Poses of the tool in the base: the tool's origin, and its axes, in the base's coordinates. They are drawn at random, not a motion.
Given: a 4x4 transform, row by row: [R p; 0 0 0 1], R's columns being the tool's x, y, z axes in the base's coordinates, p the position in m. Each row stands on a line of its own.
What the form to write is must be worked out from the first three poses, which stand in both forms.
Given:
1:
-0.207, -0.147, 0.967, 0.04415
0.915, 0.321, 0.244, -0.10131
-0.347, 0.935, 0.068, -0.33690
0, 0, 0, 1
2:
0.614, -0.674, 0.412, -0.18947
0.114, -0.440, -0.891, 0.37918
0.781, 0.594, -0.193, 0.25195
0, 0, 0, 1
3:
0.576, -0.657, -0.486, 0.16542
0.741, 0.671, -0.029, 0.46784
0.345, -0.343, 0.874, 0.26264
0, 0, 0, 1
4:
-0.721, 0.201, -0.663, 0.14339
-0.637, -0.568, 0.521, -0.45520
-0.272, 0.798, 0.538, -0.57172
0, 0, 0, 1
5:
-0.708, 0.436, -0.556, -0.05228
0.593, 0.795, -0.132, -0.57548
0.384, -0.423, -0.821, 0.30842
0, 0, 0, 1
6:
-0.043, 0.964, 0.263, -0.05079
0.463, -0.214, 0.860, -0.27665
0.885, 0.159, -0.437, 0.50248
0, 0, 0, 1
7:
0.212, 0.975, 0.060, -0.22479
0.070, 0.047, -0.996, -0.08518
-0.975, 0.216, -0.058, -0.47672
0, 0, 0, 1
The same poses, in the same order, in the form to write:
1:
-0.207, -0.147, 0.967, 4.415
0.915, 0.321, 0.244, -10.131
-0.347, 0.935, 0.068, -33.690
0, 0, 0, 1

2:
0.614, -0.674, 0.412, -18.947
0.114, -0.440, -0.891, 37.918
0.781, 0.594, -0.193, 25.195
0, 0, 0, 1

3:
0.576, -0.657, -0.486, 16.542
0.741, 0.671, -0.029, 46.784
0.345, -0.343, 0.874, 26.264
0, 0, 0, 1

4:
-0.721, 0.201, -0.663, 14.339
-0.637, -0.568, 0.521, -45.520
-0.272, 0.798, 0.538, -57.172
0, 0, 0, 1

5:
-0.708, 0.436, -0.556, -5.228
0.593, 0.795, -0.132, -57.548
0.384, -0.423, -0.821, 30.842
0, 0, 0, 1

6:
-0.043, 0.964, 0.263, -5.079
0.463, -0.214, 0.860, -27.665
0.885, 0.159, -0.437, 50.248
0, 0, 0, 1

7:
0.212, 0.975, 0.060, -22.479
0.070, 0.047, -0.996, -8.518
-0.975, 0.216, -0.058, -47.672
0, 0, 0, 1

